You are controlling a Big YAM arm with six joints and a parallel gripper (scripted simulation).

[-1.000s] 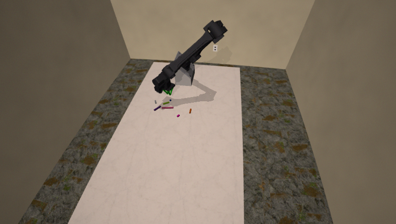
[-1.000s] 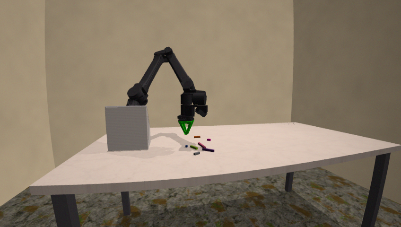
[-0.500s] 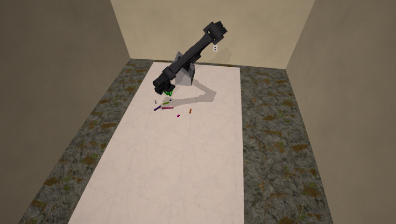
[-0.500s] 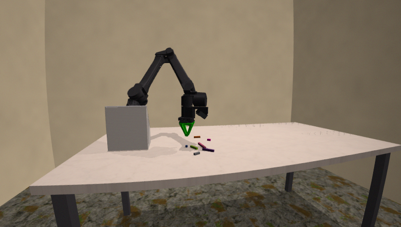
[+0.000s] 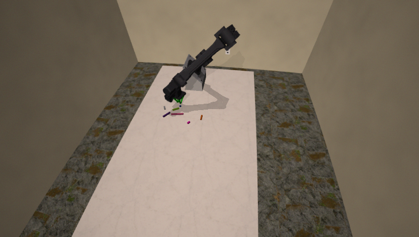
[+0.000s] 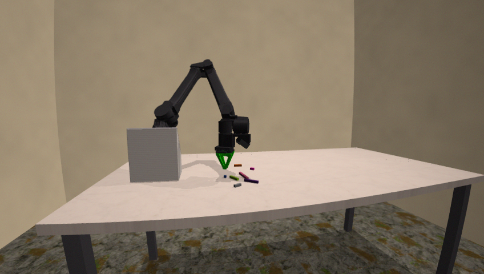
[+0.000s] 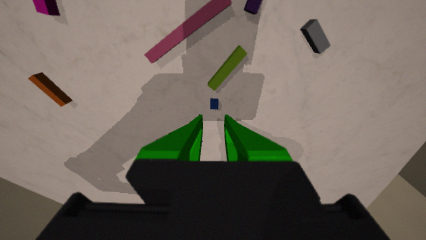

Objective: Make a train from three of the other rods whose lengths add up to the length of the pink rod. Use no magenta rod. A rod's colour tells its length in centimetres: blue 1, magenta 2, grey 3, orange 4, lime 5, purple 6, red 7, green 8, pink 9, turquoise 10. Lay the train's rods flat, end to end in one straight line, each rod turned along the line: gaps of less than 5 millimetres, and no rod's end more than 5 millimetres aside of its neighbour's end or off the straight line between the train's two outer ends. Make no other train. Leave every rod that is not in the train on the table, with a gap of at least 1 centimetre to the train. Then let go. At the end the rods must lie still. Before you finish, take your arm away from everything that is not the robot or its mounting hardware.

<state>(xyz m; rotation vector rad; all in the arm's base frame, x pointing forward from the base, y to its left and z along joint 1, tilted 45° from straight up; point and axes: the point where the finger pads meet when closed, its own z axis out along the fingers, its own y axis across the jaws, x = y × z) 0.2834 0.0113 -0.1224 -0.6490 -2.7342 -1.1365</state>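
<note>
Right now my hand is 40 mm above the blue rod. Also, from my hand: pink rod: 80 mm ahead, 10 mm to the right, 40 mm below; then grey rod: 20 mm ahead, 120 mm to the right, 40 mm below; then lime rod: 30 mm ahead, 30 mm to the right, 40 mm below.
</note>
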